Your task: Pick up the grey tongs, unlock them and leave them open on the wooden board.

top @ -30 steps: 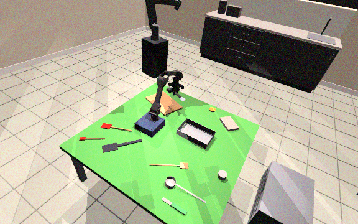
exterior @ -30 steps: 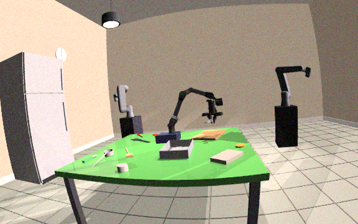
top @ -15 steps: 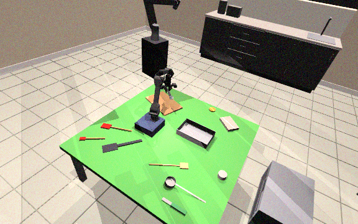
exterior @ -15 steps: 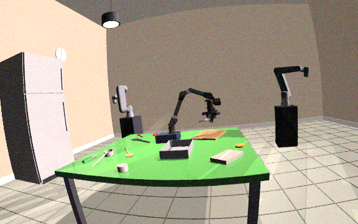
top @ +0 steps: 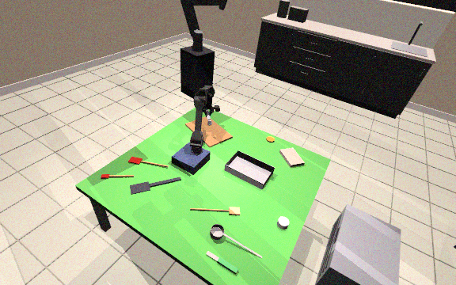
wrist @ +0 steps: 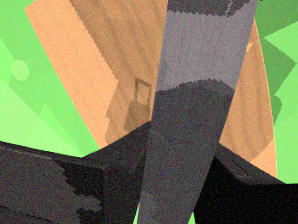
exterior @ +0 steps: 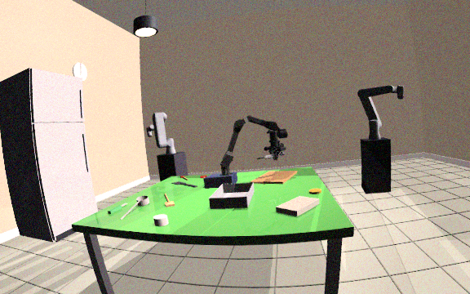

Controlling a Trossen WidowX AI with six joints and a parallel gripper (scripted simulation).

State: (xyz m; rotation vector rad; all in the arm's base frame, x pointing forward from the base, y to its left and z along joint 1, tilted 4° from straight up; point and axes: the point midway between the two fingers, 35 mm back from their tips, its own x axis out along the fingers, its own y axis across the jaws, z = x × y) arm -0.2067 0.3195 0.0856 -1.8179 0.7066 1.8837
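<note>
Right now my gripper tip is 3 cm short of the wooden board, 1 cm to the left of it and 12 cm above it. From my gripper tip the other things lie so: dark spatula: 20 cm ahead, 69 cm to the right, 12 cm below; pale block: 70 cm ahead, 24 cm to the left, 11 cm below; grey roasting tin: 56 cm ahead, 13 cm to the right, 10 cm below.
</note>
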